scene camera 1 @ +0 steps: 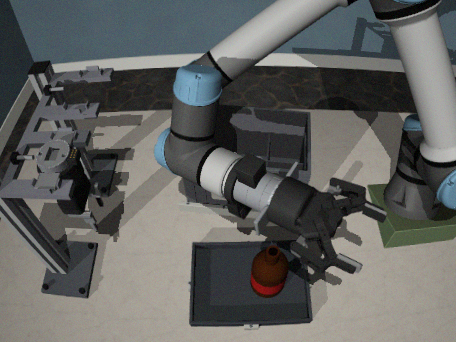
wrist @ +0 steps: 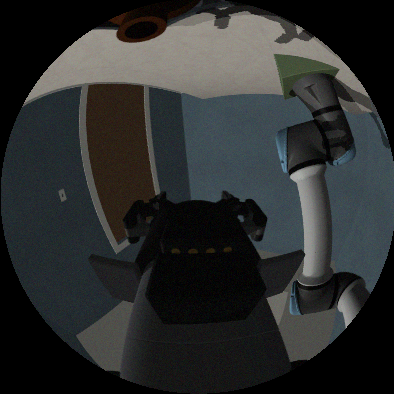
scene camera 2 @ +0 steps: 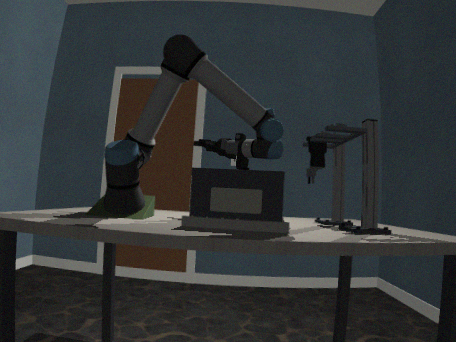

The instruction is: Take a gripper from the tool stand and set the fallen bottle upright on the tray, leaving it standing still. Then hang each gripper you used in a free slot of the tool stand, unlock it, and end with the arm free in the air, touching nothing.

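Frame: origin at the arm's base, x ahead, y left, z up, level; millimetres.
Where they show: end effector, tool point: (scene camera 1: 269, 194); arm's base, origin of the base link: (scene camera 1: 411, 202) (wrist: 311, 82) (scene camera 2: 124, 205).
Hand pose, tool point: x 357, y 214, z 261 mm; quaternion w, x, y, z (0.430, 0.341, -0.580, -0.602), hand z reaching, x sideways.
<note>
Each offset is from my tool point to the top centre of the thing. "spot": to the spot under its first point.
The brown bottle with a red band @(dz -140, dx -20, dy +27 mm) (scene camera 1: 269, 275) (wrist: 141, 30) stands upright on the dark tray @(spot: dz -284, dx +135, dy +67 mm) (scene camera 1: 193, 285), right of its middle, with its neck up. In the wrist view it is cut off at the top edge. The adaptive gripper (scene camera 1: 362, 238) (scene camera 2: 196, 143) (wrist: 195, 197) is on the arm, roughly level, fingers wide open and empty. It is above table height and apart from the bottle. The other gripper (scene camera 1: 75, 192) (scene camera 2: 317, 154) hangs in the tool stand (scene camera 1: 35, 235) (scene camera 2: 370, 175). The bottle and tray are hidden in scene camera 2.
A dark divided bin (scene camera 1: 309, 130) (scene camera 2: 275, 197) stands behind the tray, partly under the wrist in scene camera 1. The arm's base stands on a green block (scene camera 1: 417, 234) (scene camera 2: 146, 208) (wrist: 302, 70). Several stand slots show no gripper.
</note>
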